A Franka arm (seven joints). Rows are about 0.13 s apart.
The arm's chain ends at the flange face. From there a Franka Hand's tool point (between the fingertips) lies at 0.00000 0.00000 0.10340 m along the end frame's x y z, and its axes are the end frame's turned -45 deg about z.
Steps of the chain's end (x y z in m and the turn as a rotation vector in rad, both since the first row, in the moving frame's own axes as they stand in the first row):
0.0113 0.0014 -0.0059 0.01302 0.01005 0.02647
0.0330 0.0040 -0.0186 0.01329 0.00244 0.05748
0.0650 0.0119 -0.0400 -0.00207 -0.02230 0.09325
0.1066 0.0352 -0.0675 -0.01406 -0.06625 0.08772
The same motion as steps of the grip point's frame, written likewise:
0.0087 0.0088 -0.0059 0.00210 0.01631 0.02647
0.0217 0.0254 -0.0186 0.00767 0.01112 0.05748
0.0358 0.0528 -0.0400 0.01430 -0.01723 0.09325
0.0448 0.0962 -0.0677 0.03690 -0.05679 0.08772

